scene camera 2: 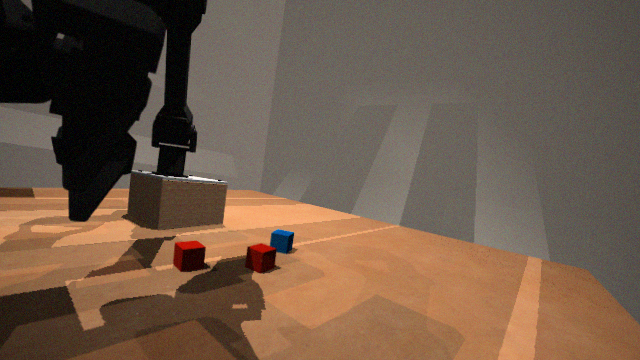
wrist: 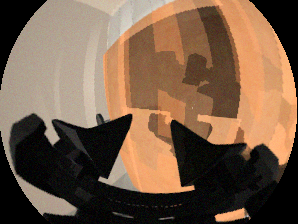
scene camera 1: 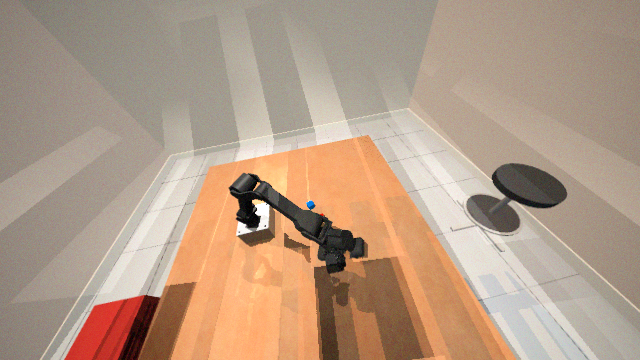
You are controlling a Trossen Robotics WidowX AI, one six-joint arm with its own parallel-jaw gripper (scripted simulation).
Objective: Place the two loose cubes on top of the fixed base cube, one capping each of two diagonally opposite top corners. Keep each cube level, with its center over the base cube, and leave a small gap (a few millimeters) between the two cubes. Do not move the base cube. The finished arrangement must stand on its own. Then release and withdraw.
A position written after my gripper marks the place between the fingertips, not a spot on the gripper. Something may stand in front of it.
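Observation:
Scene camera 1 shows my gripper (scene camera 1: 351, 258), open and holding nothing. Scene camera 2 shows my gripper (scene camera 2: 76, 207) and a red cube (scene camera 2: 260, 258). My gripper (wrist: 151, 119) is visible in the wrist view too. The wrist view misses the red cube, hidden by my gripper.

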